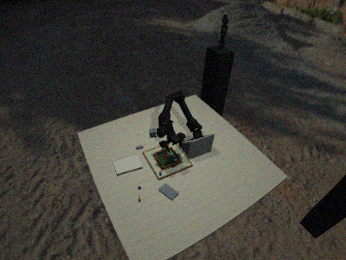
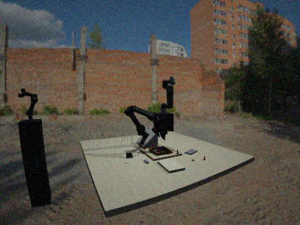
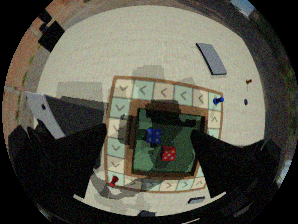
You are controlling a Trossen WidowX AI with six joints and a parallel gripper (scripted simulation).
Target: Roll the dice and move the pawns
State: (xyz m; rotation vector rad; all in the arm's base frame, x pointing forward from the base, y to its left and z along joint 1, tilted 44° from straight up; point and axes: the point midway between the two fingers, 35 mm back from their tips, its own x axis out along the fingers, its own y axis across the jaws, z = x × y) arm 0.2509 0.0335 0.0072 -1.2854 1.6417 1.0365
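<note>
Right now my gripper tip is 160 mm short of the blue pawn, 100 mm above it and 60 mm to the right of it. Also, from my gripper tip: small grey cube (340 mm to the right, 100 mm below); grey-blue flat plate (210 mm to the left, 180 mm ahead, 120 mm below); green tray (120 mm below, 40 mm to the right, 40 mm ahead).
</note>
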